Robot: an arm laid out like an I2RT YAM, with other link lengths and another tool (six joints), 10 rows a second.
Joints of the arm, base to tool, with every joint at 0 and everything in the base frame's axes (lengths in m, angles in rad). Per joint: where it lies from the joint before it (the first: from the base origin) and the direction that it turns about. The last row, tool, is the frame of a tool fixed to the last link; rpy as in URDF.
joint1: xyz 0.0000 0.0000 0.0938 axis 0 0 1
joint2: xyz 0.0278 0.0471 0.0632 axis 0 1 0
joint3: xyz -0.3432 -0.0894 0.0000 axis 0 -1 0
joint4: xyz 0.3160 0.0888 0.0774 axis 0 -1 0
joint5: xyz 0.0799 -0.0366 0.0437 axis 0 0 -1
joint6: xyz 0.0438 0.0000 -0.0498 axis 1 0 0
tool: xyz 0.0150 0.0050 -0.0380 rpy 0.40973 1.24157 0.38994
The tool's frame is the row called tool.
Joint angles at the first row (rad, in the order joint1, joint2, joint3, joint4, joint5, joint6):
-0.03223, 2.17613, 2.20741, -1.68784, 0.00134, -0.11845
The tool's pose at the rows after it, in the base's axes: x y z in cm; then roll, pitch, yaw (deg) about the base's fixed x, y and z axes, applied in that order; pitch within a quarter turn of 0, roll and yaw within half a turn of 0:
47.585 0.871 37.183 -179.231 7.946 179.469
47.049 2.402 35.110 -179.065 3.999 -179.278
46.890 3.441 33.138 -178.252 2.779 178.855
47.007 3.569 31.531 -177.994 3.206 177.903
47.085 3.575 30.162 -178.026 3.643 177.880
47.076 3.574 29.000 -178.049 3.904 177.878
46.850 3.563 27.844 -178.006 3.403 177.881
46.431 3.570 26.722 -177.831 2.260 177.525
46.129 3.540 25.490 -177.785 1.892 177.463
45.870 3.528 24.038 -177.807 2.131 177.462
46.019 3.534 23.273 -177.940 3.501 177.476
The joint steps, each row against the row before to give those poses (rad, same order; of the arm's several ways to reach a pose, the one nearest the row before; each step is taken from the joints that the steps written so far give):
0.03014, 0.00001, -0.07934, 0.00000, 0.01029, 0.00039
0.03166, 0.00000, -0.07972, 0.01067, 0.00001, 0.01029
0.01793, 0.00000, -0.06598, 0.04349, 0.00038, 0.05304
0.00113, -0.00003, -0.04775, 0.05457, 0.00039, 0.01867
0.00001, 0.00040, -0.03965, 0.04769, -0.00001, 0.00040
-0.00001, 0.00001, -0.03469, 0.03928, 0.00000, -0.00001
0.00000, -0.00003, -0.03781, 0.02900, 0.00000, 0.00000
0.00001, 0.00001, -0.03966, 0.01944, -0.00039, 0.00648
-0.00039, 0.00000, -0.04005, 0.03358, 0.00001, 0.00075
0.00001, 0.00002, -0.04460, 0.04882, 0.00000, 0.00002
0.00000, -0.00001, -0.01833, 0.04234, -0.00001, -0.00037

